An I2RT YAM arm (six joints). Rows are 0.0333 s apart.
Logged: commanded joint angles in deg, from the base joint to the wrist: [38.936, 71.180, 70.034, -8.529, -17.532, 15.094]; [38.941, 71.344, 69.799, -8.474, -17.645, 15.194]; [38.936, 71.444, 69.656, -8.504, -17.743, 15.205]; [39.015, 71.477, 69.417, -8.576, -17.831, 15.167]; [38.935, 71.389, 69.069, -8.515, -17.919, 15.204]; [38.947, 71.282, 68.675, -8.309, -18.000, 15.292]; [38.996, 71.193, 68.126, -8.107, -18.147, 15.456]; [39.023, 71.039, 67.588, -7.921, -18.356, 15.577]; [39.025, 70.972, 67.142, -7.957, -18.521, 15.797]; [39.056, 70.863, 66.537, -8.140, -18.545, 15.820]
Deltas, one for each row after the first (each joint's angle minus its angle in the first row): [0.005, 0.164, -0.235, 0.055, -0.113, 0.100]; [0.000, 0.264, -0.378, 0.025, -0.211, 0.111]; [0.079, 0.297, -0.617, -0.047, -0.299, 0.073]; [-0.001, 0.209, -0.965, 0.014, -0.387, 0.110]; [0.011, 0.102, -1.359, 0.220, -0.468, 0.198]; [0.060, 0.013, -1.908, 0.422, -0.615, 0.362]; [0.087, -0.141, -2.446, 0.608, -0.824, 0.483]; [0.089, -0.208, -2.892, 0.572, -0.989, 0.703]; [0.120, -0.317, -3.497, 0.389, -1.013, 0.726]
